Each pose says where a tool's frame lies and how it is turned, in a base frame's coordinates. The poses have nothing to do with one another.
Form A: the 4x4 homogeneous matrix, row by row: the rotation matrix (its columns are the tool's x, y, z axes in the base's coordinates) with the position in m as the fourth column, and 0 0 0 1 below. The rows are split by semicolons.
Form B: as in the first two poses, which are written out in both.
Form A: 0.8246 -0.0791 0.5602 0.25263; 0.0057 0.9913 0.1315 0.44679; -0.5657 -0.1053 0.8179 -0.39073; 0 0 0 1
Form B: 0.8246 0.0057 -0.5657 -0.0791 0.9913 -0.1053 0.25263 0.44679 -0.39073
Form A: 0.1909 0.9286 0.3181 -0.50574; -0.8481 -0.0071 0.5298 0.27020; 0.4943 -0.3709 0.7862 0.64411; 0 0 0 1
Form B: 0.1909 -0.8481 0.4943 0.9286 -0.0071 -0.3709 -0.50574 0.27020 0.64411
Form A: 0.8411 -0.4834 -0.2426 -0.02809; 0.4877 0.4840 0.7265 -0.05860; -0.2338 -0.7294 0.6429 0.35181; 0 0 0 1
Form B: 0.8411 0.4877 -0.2338 -0.4834 0.4840 -0.7294 -0.02809 -0.05860 0.35181
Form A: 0.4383 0.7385 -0.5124 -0.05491; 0.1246 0.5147 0.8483 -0.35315; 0.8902 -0.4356 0.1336 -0.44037; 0 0 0 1
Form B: 0.4383 0.1246 0.8902 0.7385 0.5147 -0.4356 -0.05491 -0.35315 -0.44037
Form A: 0.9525 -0.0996 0.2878 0.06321; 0.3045 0.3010 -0.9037 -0.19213; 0.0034 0.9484 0.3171 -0.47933; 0 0 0 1
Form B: 0.9525 0.3045 0.0034 -0.0996 0.3010 0.9484 0.06321 -0.19213 -0.47933
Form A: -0.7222 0.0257 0.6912 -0.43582; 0.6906 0.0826 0.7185 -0.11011; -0.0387 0.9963 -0.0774 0.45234; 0 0 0 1
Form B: -0.7222 0.6906 -0.0387 0.0257 0.0826 0.9963 -0.43582 -0.11011 0.45234
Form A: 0.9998 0.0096 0.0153 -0.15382; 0.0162 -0.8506 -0.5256 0.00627; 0.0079 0.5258 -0.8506 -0.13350; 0 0 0 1
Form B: 0.9998 0.0162 0.0079 0.0096 -0.8506 0.5258 -0.15382 0.00627 -0.13350
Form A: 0.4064 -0.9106 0.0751 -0.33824; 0.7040 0.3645 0.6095 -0.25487; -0.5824 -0.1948 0.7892 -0.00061; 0 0 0 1
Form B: 0.4064 0.7040 -0.5824 -0.9106 0.3645 -0.1948 -0.33824 -0.25487 -0.00061
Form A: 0.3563 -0.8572 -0.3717 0.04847; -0.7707 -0.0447 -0.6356 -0.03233; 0.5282 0.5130 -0.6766 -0.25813; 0 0 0 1
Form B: 0.3563 -0.7707 0.5282 -0.8572 -0.0447 0.5130 0.04847 -0.03233 -0.25813
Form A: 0.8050 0.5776 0.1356 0.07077; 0.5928 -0.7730 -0.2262 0.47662; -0.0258 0.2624 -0.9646 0.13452; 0 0 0 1
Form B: 0.8050 0.5928 -0.0258 0.5776 -0.7730 0.2624 0.07077 0.47662 0.13452
